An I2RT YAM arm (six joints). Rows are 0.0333 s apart.
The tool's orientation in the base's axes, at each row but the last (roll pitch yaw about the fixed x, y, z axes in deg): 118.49, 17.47, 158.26; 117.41, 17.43, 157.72; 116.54, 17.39, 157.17; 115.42, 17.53, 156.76; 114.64, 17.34, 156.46; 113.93, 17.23, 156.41; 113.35, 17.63, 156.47; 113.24, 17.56, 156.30; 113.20, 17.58, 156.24
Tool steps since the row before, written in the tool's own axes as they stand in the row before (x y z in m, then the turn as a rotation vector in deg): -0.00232, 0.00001, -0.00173, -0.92, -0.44, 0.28; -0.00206, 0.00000, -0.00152, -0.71, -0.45, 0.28; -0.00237, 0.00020, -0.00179, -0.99, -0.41, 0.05; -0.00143, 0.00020, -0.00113, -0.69, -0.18, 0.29; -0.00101, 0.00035, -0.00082, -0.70, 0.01, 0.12; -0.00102, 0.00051, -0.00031, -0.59, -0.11, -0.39; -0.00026, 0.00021, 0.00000, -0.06, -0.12, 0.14; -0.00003, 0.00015, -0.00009, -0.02, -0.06, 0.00; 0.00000, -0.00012, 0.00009, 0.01, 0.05, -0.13
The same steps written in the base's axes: 0.00126, -0.00213, 0.00149, 0.97, -0.35, -0.22; 0.00111, -0.00191, 0.00128, 0.79, -0.28, -0.29; 0.00123, -0.00216, 0.00164, 0.92, -0.54, -0.08; 0.00070, -0.00132, 0.00107, 0.76, -0.12, -0.07; 0.00046, -0.00086, 0.00093, 0.67, -0.17, 0.17; 0.00070, -0.00039, 0.00087, 0.34, -0.59, 0.23; 0.00021, 0.00000, 0.00026, 0.13, 0.03, -0.14; -0.00003, -0.00001, 0.00017, 0.02, -0.04, -0.05; 0.00005, 0.00001, -0.00014, -0.08, -0.08, 0.09
